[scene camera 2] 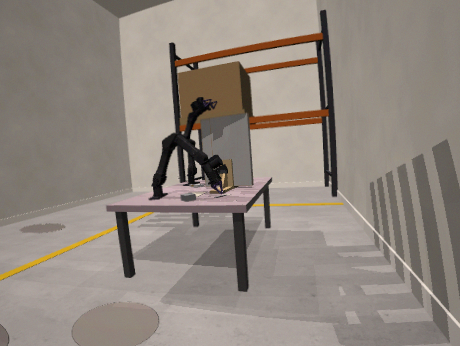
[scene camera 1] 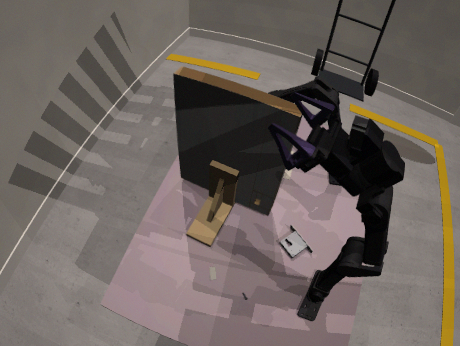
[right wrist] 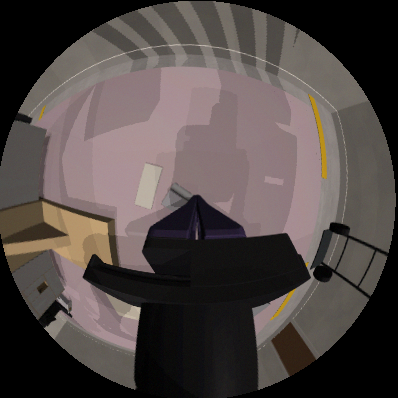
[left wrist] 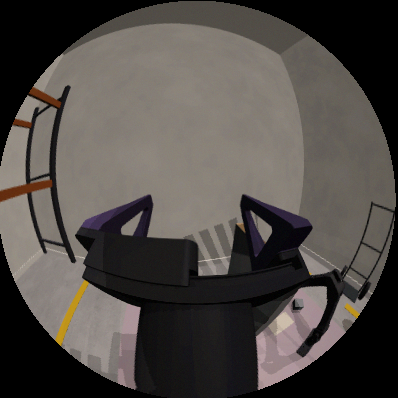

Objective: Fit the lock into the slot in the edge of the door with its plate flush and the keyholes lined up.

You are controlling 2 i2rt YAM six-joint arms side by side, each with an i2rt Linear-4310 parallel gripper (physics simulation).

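Pixels of known places: left gripper, fingertip midpoint: [scene camera 2: 214, 100] [scene camera 1: 282, 108] [left wrist: 196, 199]; right gripper, fingertip midpoint: [scene camera 2: 222, 193] [right wrist: 196, 199]; left arm's base, link origin: [scene camera 1: 315, 295] [right wrist: 56, 302]; right arm's base, link origin: [scene camera 2: 158, 196].
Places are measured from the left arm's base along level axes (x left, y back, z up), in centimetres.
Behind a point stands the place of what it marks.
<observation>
The door [scene camera 1: 225, 135] {x -21.6, y -50.0, z 36.1 cm} [scene camera 2: 240, 150] {x -25.7, y -61.2, z 27.7 cm} [right wrist: 20, 165] stands upright, with a small tan keyhole opening [scene camera 1: 257, 202] {x -22.7, y -35.6, z 6.5 cm} near its lower corner. The silver lock [scene camera 1: 298, 243] {x -16.3, y -14.6, z 2.0 cm} with a dark keyhole lies on the table in scene camera 1, apart from the door. The slot in the door's edge is not clear to see. My left gripper [scene camera 1: 285, 112] {x -1.2, y -31.1, z 73.1 cm} [scene camera 2: 214, 104] {x -1.2, y -31.1, z 73.1 cm} [left wrist: 196, 199] {x -1.2, y -31.1, z 73.1 cm} is open and empty, high by the door's upper corner. My right gripper [scene camera 2: 221, 191] {x -56.8, y -58.9, z 1.7 cm} [right wrist: 196, 199] {x -56.8, y -58.9, z 1.7 cm} is shut, low over the table. A grey flat piece with a rod-like edge [right wrist: 170, 198] {x -54.1, y -58.4, z 0.3 cm} lies beneath its fingertips, partly hidden by them.
The pink table [scene camera 1: 150, 295] {x 27.2, y -52.8, z 0.0 cm} [scene camera 2: 170, 206] {x -83.1, y -39.3, z -0.6 cm} carries a wooden stand [scene camera 1: 200, 232] {x -3.7, y -49.1, z 1.8 cm} [right wrist: 85, 225] {x -42.6, y -53.1, z 1.8 cm} against the door. A grey block [scene camera 2: 188, 197] {x -71.3, y -43.7, z 2.2 cm} [left wrist: 298, 304] {x -66.8, y -39.9, z 3.6 cm} sits near the right arm. A pale flat piece [right wrist: 149, 185] {x -51.4, y -59.5, z 0.2 cm} lies beside the grey piece. A small dark item [scene camera 1: 244, 296] {x 11.1, y -23.9, z 0.5 cm} lies on the table.
</observation>
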